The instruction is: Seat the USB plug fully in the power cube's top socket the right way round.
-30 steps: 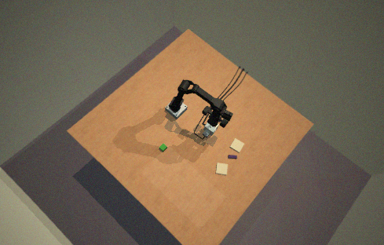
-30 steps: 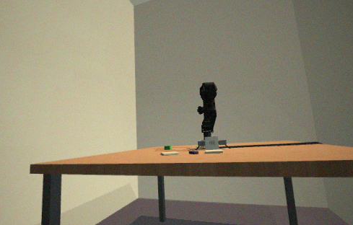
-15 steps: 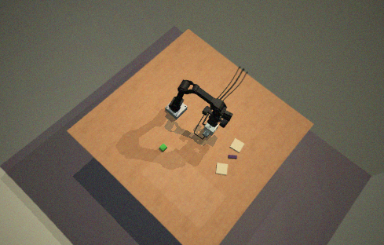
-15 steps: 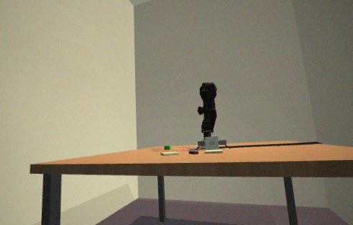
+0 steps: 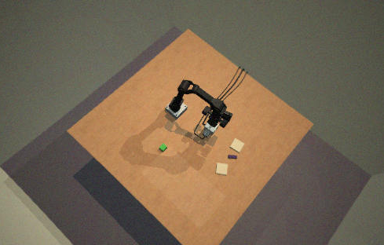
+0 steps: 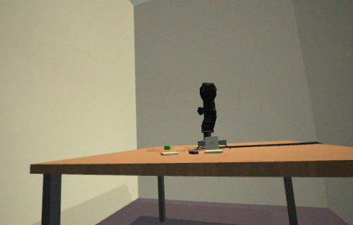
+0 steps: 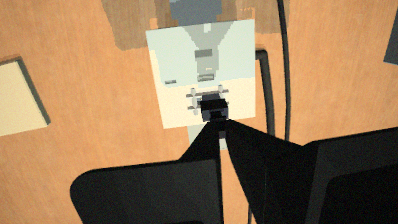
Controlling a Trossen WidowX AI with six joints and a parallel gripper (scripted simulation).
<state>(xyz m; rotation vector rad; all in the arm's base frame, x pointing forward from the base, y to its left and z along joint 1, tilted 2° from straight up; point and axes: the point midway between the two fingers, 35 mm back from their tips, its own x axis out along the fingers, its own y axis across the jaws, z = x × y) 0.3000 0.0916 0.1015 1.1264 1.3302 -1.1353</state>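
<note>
Right now the black USB plug is 2 cm below my gripper tip. From my gripper tip the other things lie so: green cube: 14 cm behind, 37 cm to the right, 12 cm below; purple block: 26 cm ahead, 6 cm to the right, 12 cm below.
</note>
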